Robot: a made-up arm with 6 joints.
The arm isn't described. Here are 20 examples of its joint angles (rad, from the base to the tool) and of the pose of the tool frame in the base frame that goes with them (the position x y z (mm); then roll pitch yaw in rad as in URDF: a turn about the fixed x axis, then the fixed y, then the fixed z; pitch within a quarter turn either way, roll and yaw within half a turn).
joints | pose
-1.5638 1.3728 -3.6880 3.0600 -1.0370 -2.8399 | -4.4 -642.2 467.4 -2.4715 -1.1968 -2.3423
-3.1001 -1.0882 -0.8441 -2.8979 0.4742 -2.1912 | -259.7 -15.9 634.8 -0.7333 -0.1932 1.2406
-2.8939 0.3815 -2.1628 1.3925 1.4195 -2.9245 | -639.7 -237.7 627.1 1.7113 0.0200 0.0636
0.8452 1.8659 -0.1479 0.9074 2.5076 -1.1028 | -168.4 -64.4 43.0 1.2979 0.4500 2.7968
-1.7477 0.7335 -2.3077 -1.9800 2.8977 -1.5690 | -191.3 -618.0 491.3 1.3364 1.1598 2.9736
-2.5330 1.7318 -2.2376 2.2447 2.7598 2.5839 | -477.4 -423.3 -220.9 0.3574 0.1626 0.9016
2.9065 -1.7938 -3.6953 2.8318 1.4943 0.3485 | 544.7 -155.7 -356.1 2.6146 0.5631 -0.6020
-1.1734 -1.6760 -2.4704 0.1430 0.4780 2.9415 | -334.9 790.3 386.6 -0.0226 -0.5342 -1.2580
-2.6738 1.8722 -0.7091 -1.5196 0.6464 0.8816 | 188.3 92.3 -306.5 -2.2329 1.0828 -1.0267
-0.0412 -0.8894 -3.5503 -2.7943 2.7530 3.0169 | -648.3 -5.8 321.0 2.5285 -0.7608 0.5936
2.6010 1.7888 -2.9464 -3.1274 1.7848 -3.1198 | -715.5 431.1 21.5 -0.0176 -0.1989 -0.5214
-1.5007 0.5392 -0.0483 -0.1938 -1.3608 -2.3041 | 32.0 -186.0 -66.0 2.3612 0.4615 0.7394
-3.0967 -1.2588 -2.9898 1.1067 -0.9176 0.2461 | 749.1 131.8 378.4 1.6207 0.3959 2.4257
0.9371 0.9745 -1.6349 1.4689 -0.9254 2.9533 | 477.8 466.1 -6.2 2.3016 0.8802 2.0408
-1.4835 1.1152 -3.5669 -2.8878 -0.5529 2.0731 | 79.3 -608.8 634.4 1.1469 -0.6279 0.4867
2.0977 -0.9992 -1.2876 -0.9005 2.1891 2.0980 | 22.1 132.6 710.4 -2.5386 -0.3882 -0.7043
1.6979 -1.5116 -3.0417 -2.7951 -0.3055 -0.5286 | 73.7 -819.4 300.6 0.2999 -1.1035 1.2511
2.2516 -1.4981 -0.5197 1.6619 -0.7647 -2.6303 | 27.5 137.9 533.4 1.1734 -0.8511 -2.9488
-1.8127 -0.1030 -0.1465 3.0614 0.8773 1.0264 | -67.7 -281.8 -49.9 2.0848 0.5056 0.0933
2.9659 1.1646 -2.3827 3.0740 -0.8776 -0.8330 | -725.5 136.3 65.2 -2.8439 0.1778 0.7183
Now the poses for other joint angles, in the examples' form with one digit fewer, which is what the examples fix.
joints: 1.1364 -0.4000 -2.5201 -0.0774 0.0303 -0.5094
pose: -51 -99 1040 0.140 -0.210 -2.607
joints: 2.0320 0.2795 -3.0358 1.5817 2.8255 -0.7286
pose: -167 131 852 -3.044 -0.487 -2.027
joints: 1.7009 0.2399 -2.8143 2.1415 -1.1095 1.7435
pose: 47 334 841 1.450 0.298 2.375
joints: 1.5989 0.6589 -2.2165 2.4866 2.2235 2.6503
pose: -86 697 554 0.458 0.779 -1.610
